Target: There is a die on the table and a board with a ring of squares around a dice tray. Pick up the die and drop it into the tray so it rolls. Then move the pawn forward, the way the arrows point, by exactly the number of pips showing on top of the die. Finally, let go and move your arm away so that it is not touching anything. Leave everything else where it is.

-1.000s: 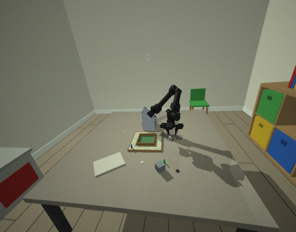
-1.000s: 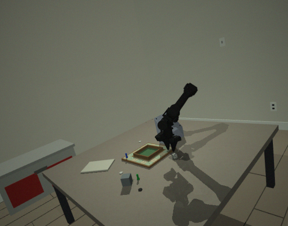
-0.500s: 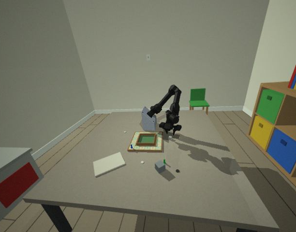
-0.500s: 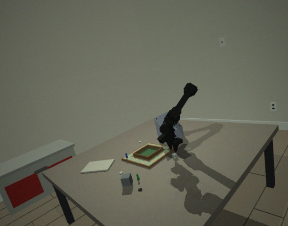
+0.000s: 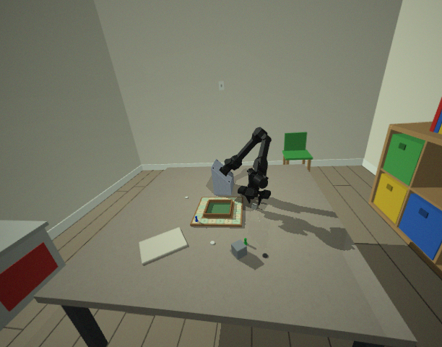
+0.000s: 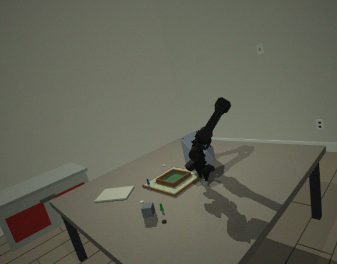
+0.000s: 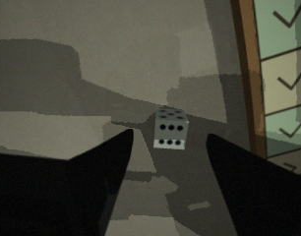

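Right now my gripper tip is 20 mm above the white die. The rest, counted from my gripper tip: blue pawn: 170 mm ahead, 310 mm to the right; then grey block: 360 mm ahead, 40 mm to the right; then green pawn: 290 mm ahead, 20 mm to the right, 10 mm below.
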